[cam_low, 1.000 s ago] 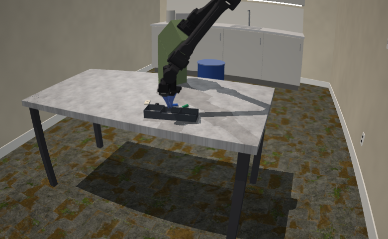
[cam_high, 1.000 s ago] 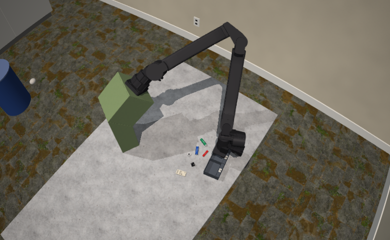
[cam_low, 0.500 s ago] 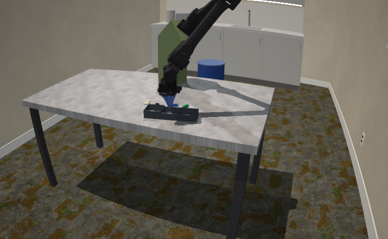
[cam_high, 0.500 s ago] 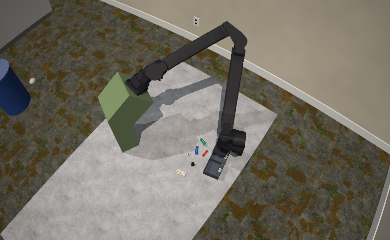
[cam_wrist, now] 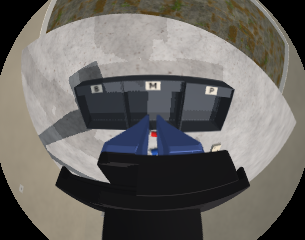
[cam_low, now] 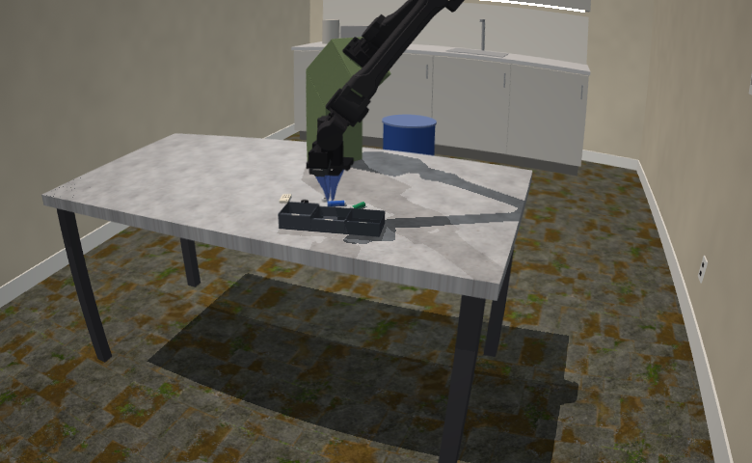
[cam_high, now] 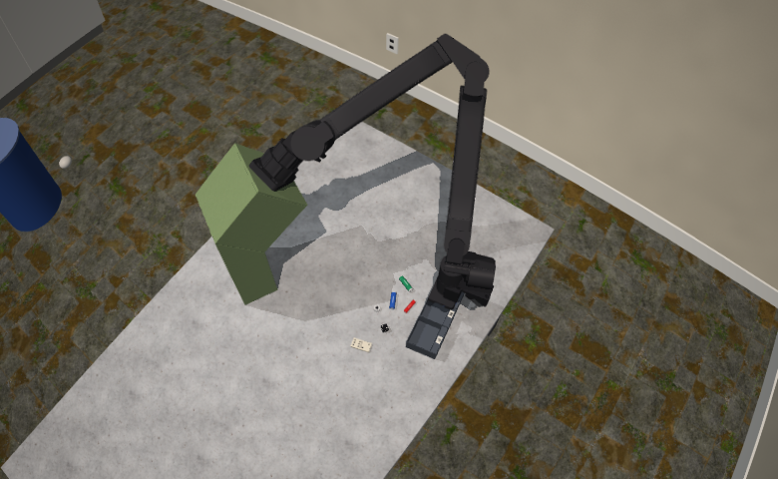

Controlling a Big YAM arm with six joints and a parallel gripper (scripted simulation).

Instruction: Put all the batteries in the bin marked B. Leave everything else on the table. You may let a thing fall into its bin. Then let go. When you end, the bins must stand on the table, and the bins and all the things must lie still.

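My gripper is now 60 mm above the dark three-compartment bin and 10 mm past it. Also, from my hand: green battery 130 mm behind, 70 mm below, 10 mm to the left; then red battery 80 mm behind, 70 mm below, 30 mm to the right; then blue battery 130 mm behind, 70 mm below, 50 mm to the right.
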